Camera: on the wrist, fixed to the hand. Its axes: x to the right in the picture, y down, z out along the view.
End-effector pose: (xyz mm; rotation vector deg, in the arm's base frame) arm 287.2 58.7 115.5 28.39 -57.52 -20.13
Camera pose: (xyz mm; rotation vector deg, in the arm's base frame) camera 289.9 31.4 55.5 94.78 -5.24 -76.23
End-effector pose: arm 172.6 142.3 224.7 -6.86 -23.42 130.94
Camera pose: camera 235.2 162.8 220.5 -0.89 13.18 41.96
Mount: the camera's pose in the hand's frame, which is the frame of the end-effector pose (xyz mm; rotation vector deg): -27.8 -55.5 -22.5 25.76 23.75 -88.76
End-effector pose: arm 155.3 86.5 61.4 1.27 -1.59 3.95
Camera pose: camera 132.0 29.8 36.9 26.87 24.18 -84.30
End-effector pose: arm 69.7 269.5 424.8 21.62 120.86 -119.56
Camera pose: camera 82.2 289.9 486.3 34.27 -58.15 85.23
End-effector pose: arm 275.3 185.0 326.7 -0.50 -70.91 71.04
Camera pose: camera 334.4 156.0 331.3 47.17 -16.72 3.89
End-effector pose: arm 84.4 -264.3 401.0 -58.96 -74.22 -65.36
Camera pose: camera 35.0 -294.5 369.3 44.25 -104.79 -105.09
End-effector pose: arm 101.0 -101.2 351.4 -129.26 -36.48 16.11
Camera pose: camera 66.2 -97.2 407.3 -49.72 -92.58 -40.70
